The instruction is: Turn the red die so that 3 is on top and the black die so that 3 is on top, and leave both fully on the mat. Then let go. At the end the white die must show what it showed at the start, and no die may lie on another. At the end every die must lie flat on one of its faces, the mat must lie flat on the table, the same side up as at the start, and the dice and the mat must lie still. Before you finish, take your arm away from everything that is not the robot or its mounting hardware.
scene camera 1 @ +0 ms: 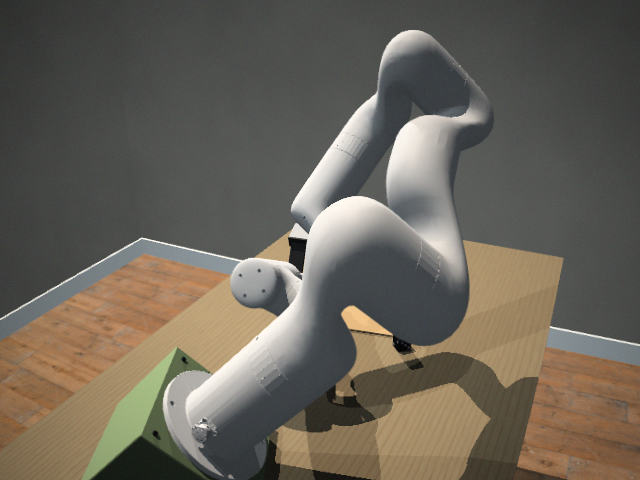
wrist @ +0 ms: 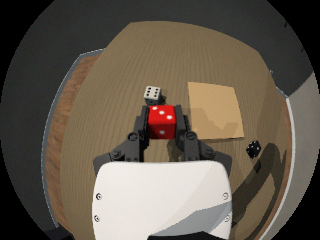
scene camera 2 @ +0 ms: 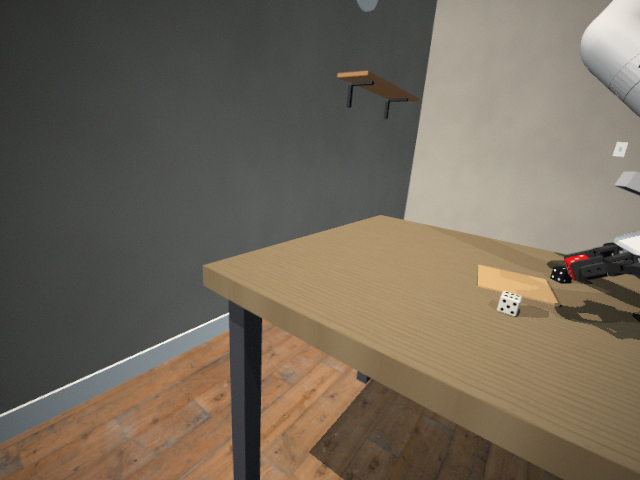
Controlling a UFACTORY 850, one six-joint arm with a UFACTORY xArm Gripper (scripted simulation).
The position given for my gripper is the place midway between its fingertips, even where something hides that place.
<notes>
In view: my gripper [scene camera 2: 569, 268], a tan mat [scene camera 2: 532, 288] and a red die [wrist: 161, 122].
The tan mat also shows in scene camera 1 [scene camera 1: 357, 321] and in the wrist view [wrist: 215, 114]. My gripper is seen too in the wrist view [wrist: 162, 113].
</notes>
